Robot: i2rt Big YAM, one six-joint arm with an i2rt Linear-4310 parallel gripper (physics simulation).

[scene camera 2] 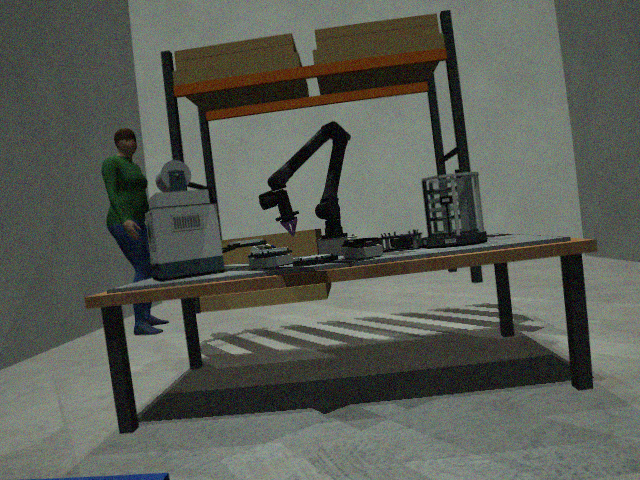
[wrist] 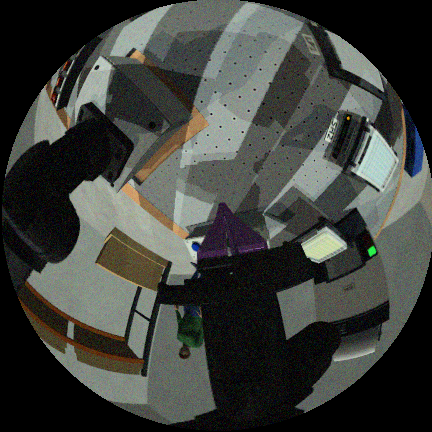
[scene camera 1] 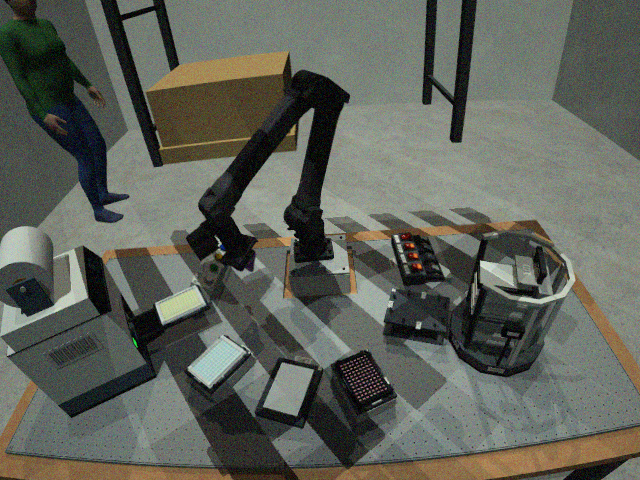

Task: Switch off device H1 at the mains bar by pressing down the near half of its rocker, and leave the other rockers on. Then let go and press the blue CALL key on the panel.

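Pixels of known places: gripper, between the fingertips: [scene camera 2: 293,235] [wrist: 221,205] [scene camera 1: 251,270]; arm's base, origin of its link: [scene camera 2: 334,237] [wrist: 100,140] [scene camera 1: 313,251].
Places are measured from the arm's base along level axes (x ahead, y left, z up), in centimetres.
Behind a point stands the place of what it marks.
The mains bar [scene camera 1: 427,254] @[x -1.2, y 37.7, z -7.8 cm] [wrist: 76,74] lies right of the arm's base. Its farthest rocker [scene camera 1: 405,236] @[x -5.7, y 30.9, z -2.7 cm] looks dull red; the other three glow orange-red. Their labels are unreadable, so I cannot tell which is H1. The key panel [scene camera 1: 207,277] @[x 6.0, y -33.1, z -0.5 cm] is left of the base, partly hidden by the arm in scene camera 1 and mostly behind the fingers in the wrist view. Its blue key [scene camera 1: 222,248] @[x -7.8, y -30.1, z -0.8 cm] [wrist: 195,247] @[x -8.6, y -29.8, z -0.7 cm] shows beside the gripper; yellow and green keys show in scene camera 1. My gripper [scene camera 1: 250,266] @[x 9.0, y -18.5, z 3.1 cm] [scene camera 2: 293,234] @[x 9.0, y -18.5, z 3.1 cm] [wrist: 221,205] @[x 9.0, y -18.5, z 3.1 cm] is shut and empty, purple fingertips pointing down, raised above the table near the panel.
A grey machine [scene camera 1: 77,361] @[x 41.8, y -57.3, z 9.8 cm] [scene camera 2: 186,232] @[x 41.6, y -57.0, z 9.4 cm] stands at the left, with a yellow plate [scene camera 1: 180,305] @[x 20.7, y -37.5, z 3.7 cm] [wrist: 324,245] @[x 20.1, y -35.8, z 3.6 cm] on its extended tray. A pale-blue plate [scene camera 1: 218,362] @[x 36.7, y -26.2, z -1.1 cm] [wrist: 376,159] @[x 34.1, y -25.2, z -0.8 cm] is in front. A black box [scene camera 1: 417,311] @[x 27.1, y 25.7, z -1.7 cm] and a clear-walled carousel [scene camera 1: 562,294] @[x 45.4, y 50.3, z 19.3 cm] [scene camera 2: 481,206] @[x 37.0, y 57.6, z 6.1 cm] stand right.
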